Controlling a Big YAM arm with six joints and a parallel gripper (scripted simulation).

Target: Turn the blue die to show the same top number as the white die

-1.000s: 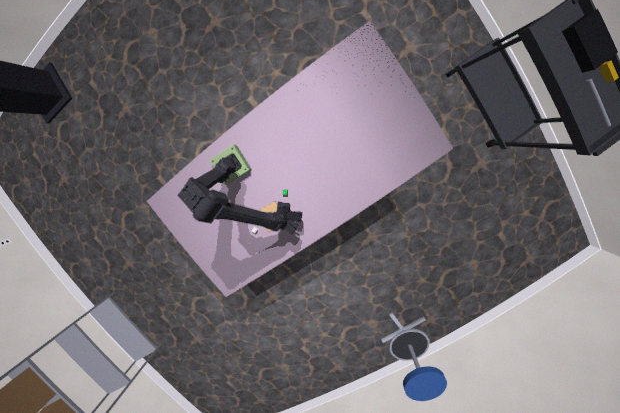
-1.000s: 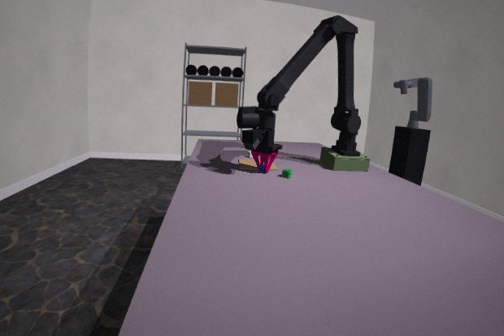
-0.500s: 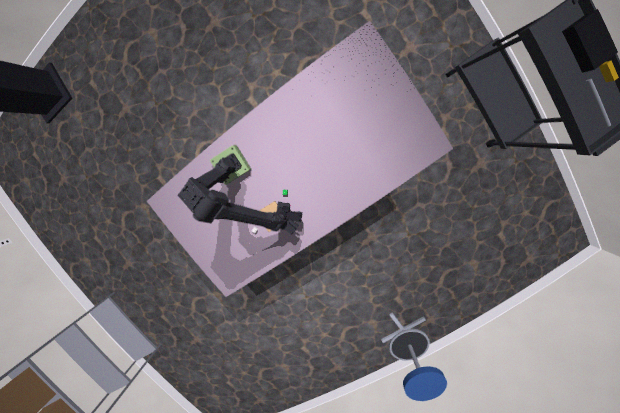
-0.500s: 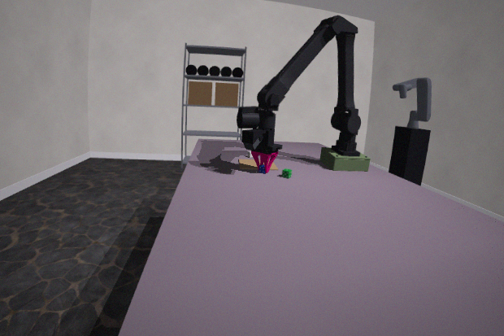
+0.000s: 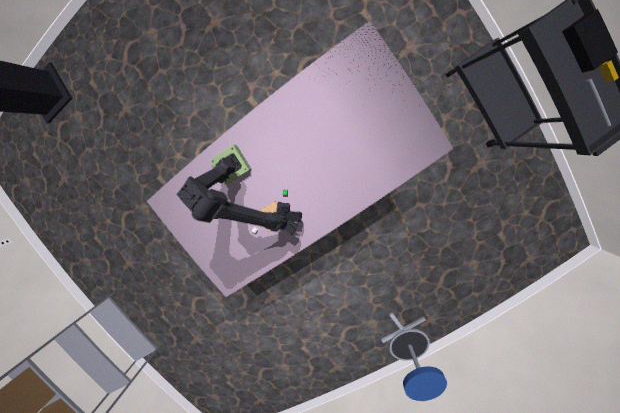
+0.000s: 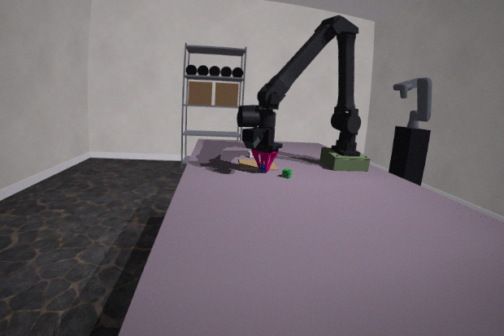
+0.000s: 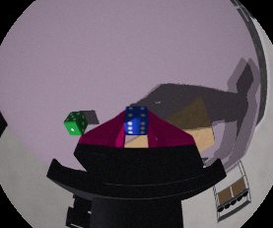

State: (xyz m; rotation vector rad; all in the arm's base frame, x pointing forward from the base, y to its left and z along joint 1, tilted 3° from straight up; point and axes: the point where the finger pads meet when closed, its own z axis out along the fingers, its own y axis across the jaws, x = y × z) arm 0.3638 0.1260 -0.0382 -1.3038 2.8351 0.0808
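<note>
My hand is 1 cm short of the tan mat, 10 cm to the left of it and 1 cm above it. From my hand the other things lie so: blue die (right at my hand); then white die (3 cm ahead, 24 cm to the right); then green die (7 cm behind, 5 cm to the left).
</note>
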